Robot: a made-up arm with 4 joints. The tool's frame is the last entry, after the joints. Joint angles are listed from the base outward.
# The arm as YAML. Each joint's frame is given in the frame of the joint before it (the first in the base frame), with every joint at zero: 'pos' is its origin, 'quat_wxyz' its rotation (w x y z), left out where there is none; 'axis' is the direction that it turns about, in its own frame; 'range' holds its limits. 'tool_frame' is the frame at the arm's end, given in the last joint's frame.
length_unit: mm
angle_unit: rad
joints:
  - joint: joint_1
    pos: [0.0, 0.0, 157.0]
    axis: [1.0, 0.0, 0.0]
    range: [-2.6, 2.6]
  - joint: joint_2
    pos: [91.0, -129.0, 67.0]
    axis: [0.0, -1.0, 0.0]
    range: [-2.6, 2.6]
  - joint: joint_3
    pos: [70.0, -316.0, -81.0]
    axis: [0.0, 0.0, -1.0]
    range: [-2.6, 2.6]
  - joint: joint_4
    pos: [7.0, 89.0, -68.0]
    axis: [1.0, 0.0, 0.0]
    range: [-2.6, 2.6]
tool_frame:
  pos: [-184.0, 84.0, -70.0]
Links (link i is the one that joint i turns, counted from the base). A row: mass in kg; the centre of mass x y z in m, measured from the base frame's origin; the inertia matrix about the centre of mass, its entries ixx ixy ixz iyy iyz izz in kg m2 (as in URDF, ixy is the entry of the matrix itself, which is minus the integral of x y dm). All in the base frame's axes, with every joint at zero. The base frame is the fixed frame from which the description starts. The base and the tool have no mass.
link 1: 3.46; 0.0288 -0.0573 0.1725; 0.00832 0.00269 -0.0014 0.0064 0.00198 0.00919
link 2: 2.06; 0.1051 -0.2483 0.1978; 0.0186 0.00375 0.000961 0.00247 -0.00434 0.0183
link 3: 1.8; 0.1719 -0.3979 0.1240; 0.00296 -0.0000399 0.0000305 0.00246 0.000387 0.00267
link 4: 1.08; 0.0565 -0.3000 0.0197; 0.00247 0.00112 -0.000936 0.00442 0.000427 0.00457
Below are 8 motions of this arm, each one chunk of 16 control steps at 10 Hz.
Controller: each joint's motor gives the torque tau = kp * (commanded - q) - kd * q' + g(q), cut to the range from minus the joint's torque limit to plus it. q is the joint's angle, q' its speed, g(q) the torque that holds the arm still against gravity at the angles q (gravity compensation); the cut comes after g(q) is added. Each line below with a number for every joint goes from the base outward.
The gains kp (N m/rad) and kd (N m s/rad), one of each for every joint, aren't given. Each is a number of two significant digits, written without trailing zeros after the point. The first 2 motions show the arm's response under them.
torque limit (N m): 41 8.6 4.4 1.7
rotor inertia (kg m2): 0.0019 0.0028 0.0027 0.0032
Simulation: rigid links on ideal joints. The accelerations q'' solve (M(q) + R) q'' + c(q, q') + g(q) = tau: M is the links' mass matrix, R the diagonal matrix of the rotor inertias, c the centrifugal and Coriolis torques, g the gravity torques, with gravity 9.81 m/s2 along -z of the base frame. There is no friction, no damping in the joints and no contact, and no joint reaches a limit. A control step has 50 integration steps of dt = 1/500 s. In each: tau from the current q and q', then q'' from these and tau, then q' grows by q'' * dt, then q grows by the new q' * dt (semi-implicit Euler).
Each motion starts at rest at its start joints. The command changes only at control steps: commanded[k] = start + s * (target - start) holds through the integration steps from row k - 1 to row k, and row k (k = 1, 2, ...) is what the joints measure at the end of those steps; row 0 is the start. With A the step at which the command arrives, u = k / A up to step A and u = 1 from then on. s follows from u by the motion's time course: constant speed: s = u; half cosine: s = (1 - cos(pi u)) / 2; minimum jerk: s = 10 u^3 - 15 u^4 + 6 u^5; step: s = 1 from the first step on.
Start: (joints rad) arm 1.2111 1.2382 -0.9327 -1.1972
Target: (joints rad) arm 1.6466 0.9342 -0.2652 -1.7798
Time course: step
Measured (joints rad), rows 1 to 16:
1: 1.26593 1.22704 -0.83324 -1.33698
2: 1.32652 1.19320 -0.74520 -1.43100
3: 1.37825 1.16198 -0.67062 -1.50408
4: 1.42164 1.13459 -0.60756 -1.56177
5: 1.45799 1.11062 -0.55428 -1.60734
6: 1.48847 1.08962 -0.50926 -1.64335
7: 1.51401 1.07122 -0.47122 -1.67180
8: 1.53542 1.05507 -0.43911 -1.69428
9: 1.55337 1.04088 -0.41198 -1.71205
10: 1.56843 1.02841 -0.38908 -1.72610
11: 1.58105 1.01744 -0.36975 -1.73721
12: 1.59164 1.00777 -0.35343 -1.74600
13: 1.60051 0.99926 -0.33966 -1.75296
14: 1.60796 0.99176 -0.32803 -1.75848
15: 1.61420 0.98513 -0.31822 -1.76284
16: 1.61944 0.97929 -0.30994 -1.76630
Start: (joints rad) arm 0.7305 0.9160 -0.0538 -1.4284
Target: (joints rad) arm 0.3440 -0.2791 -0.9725 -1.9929
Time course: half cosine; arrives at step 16
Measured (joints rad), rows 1 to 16:
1: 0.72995 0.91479 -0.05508 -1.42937
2: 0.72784 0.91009 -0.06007 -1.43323
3: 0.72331 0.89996 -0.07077 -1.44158
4: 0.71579 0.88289 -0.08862 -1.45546
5: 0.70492 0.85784 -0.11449 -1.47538
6: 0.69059 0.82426 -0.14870 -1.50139
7: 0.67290 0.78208 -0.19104 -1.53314
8: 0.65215 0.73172 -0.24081 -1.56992
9: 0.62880 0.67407 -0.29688 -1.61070
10: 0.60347 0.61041 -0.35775 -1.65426
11: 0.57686 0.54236 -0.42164 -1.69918
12: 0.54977 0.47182 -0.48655 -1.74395
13: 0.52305 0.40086 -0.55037 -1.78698
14: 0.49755 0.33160 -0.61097 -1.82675
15: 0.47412 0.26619 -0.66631 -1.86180
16: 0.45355 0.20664 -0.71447 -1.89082
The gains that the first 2 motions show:
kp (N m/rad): 54 7 6.6 3.6
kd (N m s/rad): 32 6.1 3.9 1.5
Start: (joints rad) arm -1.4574 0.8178 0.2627 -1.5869
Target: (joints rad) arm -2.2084 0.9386 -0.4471 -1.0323
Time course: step
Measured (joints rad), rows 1 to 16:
1: -1.55682 0.80264 0.14815 -1.45826
2: -1.66034 0.82089 0.05498 -1.36972
3: -1.74805 0.83776 -0.02326 -1.30003
4: -1.82175 0.85210 -0.08930 -1.24493
5: -1.88365 0.86428 -0.14507 -1.20131
6: -1.93565 0.87467 -0.19215 -1.16676
7: -1.97934 0.88355 -0.23190 -1.13936
8: -2.01603 0.89115 -0.26545 -1.11763
9: -2.04686 0.89767 -0.29378 -1.10037
10: -2.07275 0.90326 -0.31769 -1.08666
11: -2.09450 0.90807 -0.33787 -1.07575
12: -2.11276 0.91221 -0.35490 -1.06708
13: -2.12810 0.91577 -0.36928 -1.06016
14: -2.14099 0.91883 -0.38142 -1.05465
15: -2.15180 0.92148 -0.39166 -1.05025
16: -2.16089 0.92375 -0.40031 -1.04673

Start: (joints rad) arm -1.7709 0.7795 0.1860 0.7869
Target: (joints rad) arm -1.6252 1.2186 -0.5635 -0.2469
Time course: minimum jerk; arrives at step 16
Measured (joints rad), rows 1 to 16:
1: -1.77086 0.77962 0.18576 0.78644
2: -1.77055 0.78047 0.18407 0.78314
3: -1.76960 0.78289 0.17899 0.77351
4: -1.76761 0.78778 0.16848 0.75402
5: -1.76424 0.79587 0.15082 0.72194
6: -1.75927 0.80765 0.12487 0.67579
7: -1.75259 0.82331 0.09025 0.61551
8: -1.74430 0.84270 0.04740 0.54248
9: -1.73461 0.86536 -0.00249 0.45934
10: -1.72388 0.89054 -0.05756 0.36976
11: -1.71258 0.91734 -0.11545 0.27804
12: -1.70122 0.94472 -0.17353 0.18870
13: -1.69031 0.97165 -0.22921 0.10603
14: -1.68033 0.99721 -0.28021 0.03349
15: -1.67158 1.02072 -0.32496 -0.02681
16: -1.66417 1.04188 -0.36297 -0.07478

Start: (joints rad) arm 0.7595 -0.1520 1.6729 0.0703
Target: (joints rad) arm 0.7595 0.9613 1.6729 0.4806
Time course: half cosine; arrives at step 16
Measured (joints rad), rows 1 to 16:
1: 0.75955 -0.15111 1.67285 0.07093
2: 0.75971 -0.14739 1.67269 0.07351
3: 0.75994 -0.13892 1.67248 0.07926
4: 0.76022 -0.12418 1.67224 0.08899
5: 0.76052 -0.10211 1.67202 0.10313
6: 0.76084 -0.07208 1.67185 0.12175
7: 0.76116 -0.03397 1.67175 0.14464
8: 0.76144 0.01190 1.67175 0.17128
9: 0.76168 0.06480 1.67184 0.20095
10: 0.76185 0.12359 1.67204 0.23271
11: 0.76190 0.18682 1.67231 0.26554
12: 0.76183 0.25275 1.67265 0.29831
13: 0.76162 0.31951 1.67303 0.32986
14: 0.76126 0.38507 1.67342 0.35906
15: 0.76078 0.44742 1.67379 0.38488
16: 0.76019 0.50460 1.67412 0.40635

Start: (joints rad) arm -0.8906 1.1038 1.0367 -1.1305
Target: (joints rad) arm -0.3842 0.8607 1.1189 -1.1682
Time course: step
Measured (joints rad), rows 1 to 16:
1: -0.82539 1.10473 1.05685 -1.13009
2: -0.75544 1.07647 1.06709 -1.13886
3: -0.69574 1.04946 1.07474 -1.14669
4: -0.64558 1.02574 1.08114 -1.15259
5: -0.60349 1.00505 1.08658 -1.15697
6: -0.56817 0.98701 1.09121 -1.16020
7: -0.53854 0.97129 1.09516 -1.16257
8: -0.51368 0.95758 1.09854 -1.16431
9: -0.49282 0.94562 1.10144 -1.16558
10: -0.47532 0.93518 1.10391 -1.16650
11: -0.46064 0.92606 1.10604 -1.16715
12: -0.44832 0.91809 1.10786 -1.16762
13: -0.43798 0.91111 1.10943 -1.16794
14: -0.42931 0.90501 1.11077 -1.16817
15: -0.42203 0.89967 1.11192 -1.16831
16: -0.41593 0.89499 1.11291 -1.16841

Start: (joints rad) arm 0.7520 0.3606 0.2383 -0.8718
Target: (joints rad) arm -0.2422 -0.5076 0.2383 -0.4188
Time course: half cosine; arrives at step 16
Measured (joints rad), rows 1 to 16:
1: 0.75069 0.35953 0.23832 -0.87077
2: 0.74552 0.35559 0.23838 -0.86702
3: 0.73426 0.34750 0.23845 -0.85947
4: 0.71530 0.33429 0.23855 -0.84743
5: 0.68768 0.31533 0.23866 -0.83062
6: 0.65102 0.29031 0.23876 -0.80910
7: 0.60552 0.25926 0.23886 -0.78322
8: 0.55191 0.22254 0.23892 -0.75362
9: 0.49141 0.18079 0.23895 -0.72113
10: 0.42562 0.13491 0.23890 -0.68674
11: 0.35647 0.08603 0.23878 -0.65158
12: 0.28609 0.03546 0.23856 -0.61679
13: 0.21676 -0.01540 0.23823 -0.58355
14: 0.15079 -0.06506 0.23779 -0.55300
15: 0.09039 -0.11204 0.23723 -0.52621
16: 0.03763 -0.15489 0.23657 -0.50413

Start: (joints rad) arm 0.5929 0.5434 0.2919 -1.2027
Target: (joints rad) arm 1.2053 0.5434 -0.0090 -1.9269
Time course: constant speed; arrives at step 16
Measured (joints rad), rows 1 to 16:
1: 0.59800 0.54494 0.28949 -1.21237
2: 0.60837 0.54612 0.28445 -1.22970
3: 0.62320 0.54693 0.27716 -1.25305
4: 0.64178 0.54746 0.26800 -1.28113
5: 0.66351 0.54777 0.25726 -1.31292
6: 0.68789 0.54790 0.24521 -1.34761
7: 0.71449 0.54791 0.23206 -1.38458
8: 0.74296 0.54781 0.21799 -1.42334
9: 0.77300 0.54765 0.20315 -1.46350
10: 0.80435 0.54744 0.18766 -1.50475
11: 0.83681 0.54720 0.17163 -1.54686
12: 0.87020 0.54694 0.15515 -1.58963
13: 0.90438 0.54668 0.13829 -1.63293
14: 0.93920 0.54641 0.12112 -1.67664
15: 0.97458 0.54615 0.10368 -1.72067
16: 1.01043 0.54589 0.08602 -1.76496

